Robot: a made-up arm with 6 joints.
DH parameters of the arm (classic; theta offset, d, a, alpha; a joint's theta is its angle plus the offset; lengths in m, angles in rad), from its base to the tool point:
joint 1: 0 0.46 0.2 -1.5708
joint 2: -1.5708 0 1.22 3.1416
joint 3: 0 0 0.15 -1.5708
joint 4: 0 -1.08 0 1.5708
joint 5: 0 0 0 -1.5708
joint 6: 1.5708 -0.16 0 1.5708
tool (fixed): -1.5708 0 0 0
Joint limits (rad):
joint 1: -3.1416..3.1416
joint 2: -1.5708..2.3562
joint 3: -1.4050..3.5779
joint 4: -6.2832..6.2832
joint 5: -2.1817..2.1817
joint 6: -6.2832..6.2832
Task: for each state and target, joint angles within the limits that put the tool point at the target. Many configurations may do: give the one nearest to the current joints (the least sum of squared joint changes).
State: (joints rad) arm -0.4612 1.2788 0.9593 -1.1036 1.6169 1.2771
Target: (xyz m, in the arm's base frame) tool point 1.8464 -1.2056 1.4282
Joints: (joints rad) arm -0.5137 0.8910 0.8774 -1.1395 1.7666 1.2771
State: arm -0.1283 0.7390 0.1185 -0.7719 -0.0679 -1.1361
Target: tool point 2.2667 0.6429 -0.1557
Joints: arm 0.2755 1.4119 0.5887 -0.7734 -0.0188 -1.1361
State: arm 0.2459 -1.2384 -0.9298 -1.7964 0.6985 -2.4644
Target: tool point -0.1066 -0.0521 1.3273
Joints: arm -0.0277 -1.5426 -0.9133 -1.8344 0.3643 -2.4644
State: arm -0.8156 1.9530 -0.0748 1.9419 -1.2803 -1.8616
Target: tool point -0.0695 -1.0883 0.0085
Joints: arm -1.4914 1.0089 -0.8656 1.7821 -1.4653 -1.8616
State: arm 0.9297 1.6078 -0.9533 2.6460 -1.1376 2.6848
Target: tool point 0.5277 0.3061 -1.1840
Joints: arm 0.6373 2.1233 -0.2431 2.6416 -1.0894 2.6848
